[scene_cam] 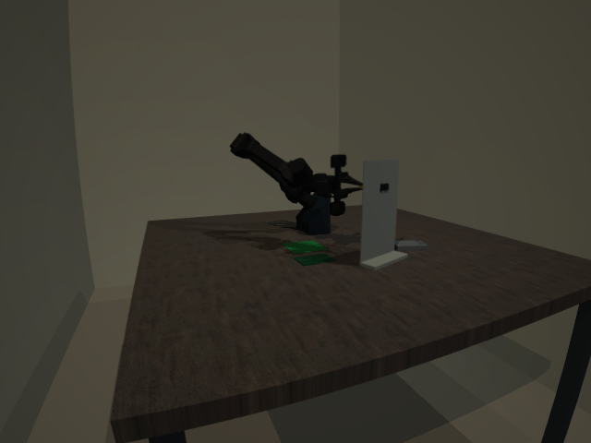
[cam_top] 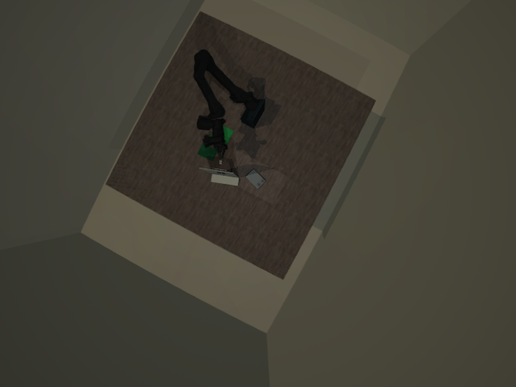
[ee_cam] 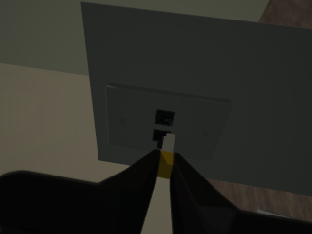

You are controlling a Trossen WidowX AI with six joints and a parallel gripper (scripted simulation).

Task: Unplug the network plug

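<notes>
My gripper tip is now 150 mm past the green marked square, 130 mm to the left of it and 210 mm above it. Also, from my gripper tip: small flat grey box (10 mm behind, 200 mm to the left, 210 mm below); grey upright panel (60 mm ahead, 30 mm to the left, 80 mm below); network plug (10 mm ahead).
</notes>
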